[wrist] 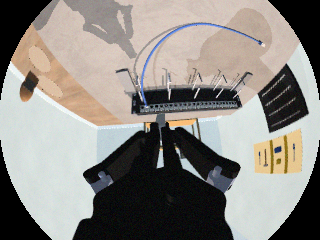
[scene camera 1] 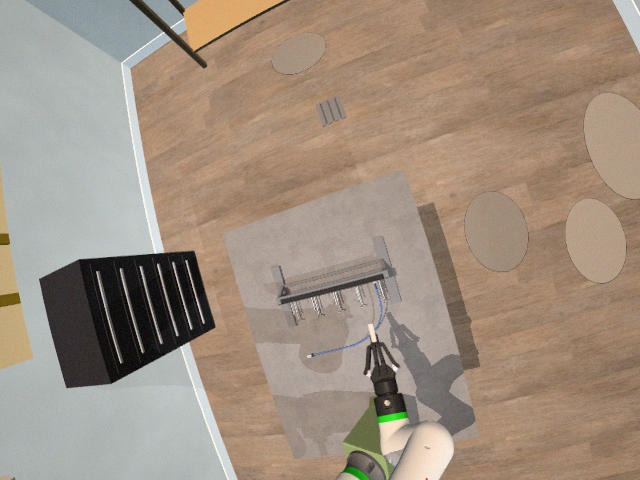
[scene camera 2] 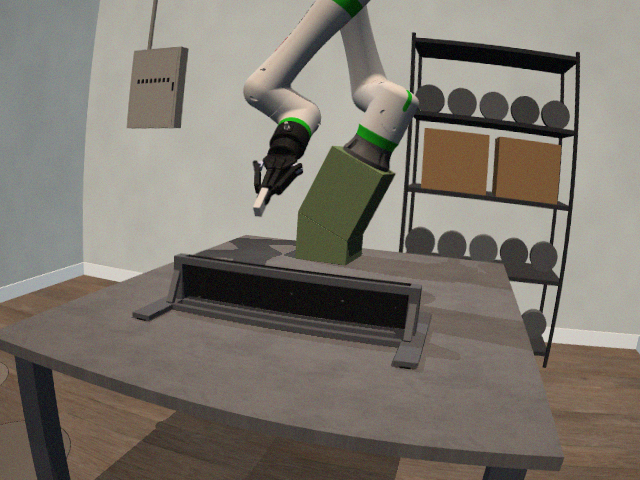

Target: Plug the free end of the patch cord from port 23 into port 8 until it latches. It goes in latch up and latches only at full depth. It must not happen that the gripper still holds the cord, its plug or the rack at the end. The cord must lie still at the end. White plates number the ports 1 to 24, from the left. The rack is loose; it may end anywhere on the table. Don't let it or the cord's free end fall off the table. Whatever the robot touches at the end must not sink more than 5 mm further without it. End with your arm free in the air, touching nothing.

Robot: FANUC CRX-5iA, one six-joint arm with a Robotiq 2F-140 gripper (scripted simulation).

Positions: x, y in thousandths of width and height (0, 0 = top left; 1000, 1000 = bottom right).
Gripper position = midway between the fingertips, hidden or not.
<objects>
my gripper: wrist 505, 502; scene camera 1 579, 678; scene camera 2 402, 443
</objects>
